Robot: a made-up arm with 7 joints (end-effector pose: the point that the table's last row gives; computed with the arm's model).
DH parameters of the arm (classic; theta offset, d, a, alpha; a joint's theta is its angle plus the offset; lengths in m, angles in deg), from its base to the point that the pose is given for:
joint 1: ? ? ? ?
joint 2: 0 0 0 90
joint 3: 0 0.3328 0.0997 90
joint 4: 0 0 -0.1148 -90
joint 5: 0 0.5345 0 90
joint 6: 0 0 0.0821 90
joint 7: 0 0 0 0
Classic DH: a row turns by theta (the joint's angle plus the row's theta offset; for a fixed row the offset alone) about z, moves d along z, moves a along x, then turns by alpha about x.
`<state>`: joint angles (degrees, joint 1 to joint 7).
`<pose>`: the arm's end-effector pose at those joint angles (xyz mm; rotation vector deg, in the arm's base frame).
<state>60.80 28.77 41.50 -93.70 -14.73 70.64 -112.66</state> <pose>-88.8 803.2 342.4 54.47 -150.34 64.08</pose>
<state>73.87 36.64 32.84 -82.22 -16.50 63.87 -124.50</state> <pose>-139.2 837.4 315.0 70.58 -138.04 69.22</pose>
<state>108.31 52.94 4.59 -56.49 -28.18 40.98 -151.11</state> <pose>-297.6 850.4 249.8 -89.13 114.41 -104.71</pose>
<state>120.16 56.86 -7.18 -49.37 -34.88 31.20 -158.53</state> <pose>-362.8 828.1 267.8 -76.93 103.10 -110.62</pose>
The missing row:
joint 1: 0 0.2682 0 -90
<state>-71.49 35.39 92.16 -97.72 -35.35 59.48 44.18</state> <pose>734.2 45.6 540.0 152.67 -26.09 -41.08</pose>
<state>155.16 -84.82 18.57 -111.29 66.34 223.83 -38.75</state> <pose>155.1 -223.9 873.2 -21.25 3.01 -5.85</pose>
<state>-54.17 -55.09 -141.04 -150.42 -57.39 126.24 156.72</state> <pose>-359.2 -114.1 -110.3 119.59 86.05 50.17</pose>
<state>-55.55 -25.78 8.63 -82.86 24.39 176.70 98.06</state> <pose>213.8 -208.7 1062.5 -11.20 68.45 -95.41</pose>
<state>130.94 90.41 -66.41 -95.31 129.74 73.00 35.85</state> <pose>230.0 733.6 -40.6 -153.56 4.25 77.77</pose>
